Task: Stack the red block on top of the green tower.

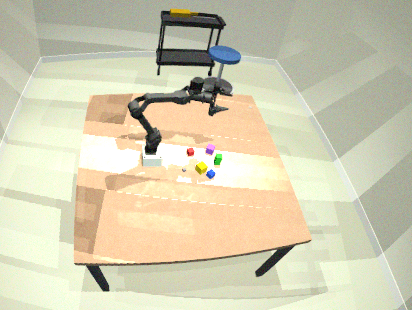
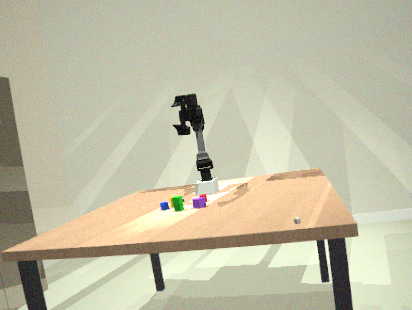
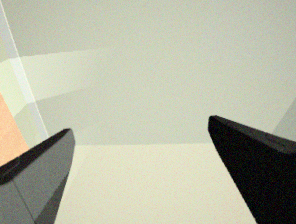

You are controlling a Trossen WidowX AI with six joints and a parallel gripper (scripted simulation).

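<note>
Now: gripper tip 420 mm above the red block, 140 mm past it and 40 mm to the right of it. From my gripper tip the other things lie so: purple block 410 mm below, 50 mm to the left, 20 mm behind; blue block 420 mm below, 140 mm to the right, 50 mm behind; yellow block 410 mm below, 100 mm behind, 90 mm to the right.
</note>
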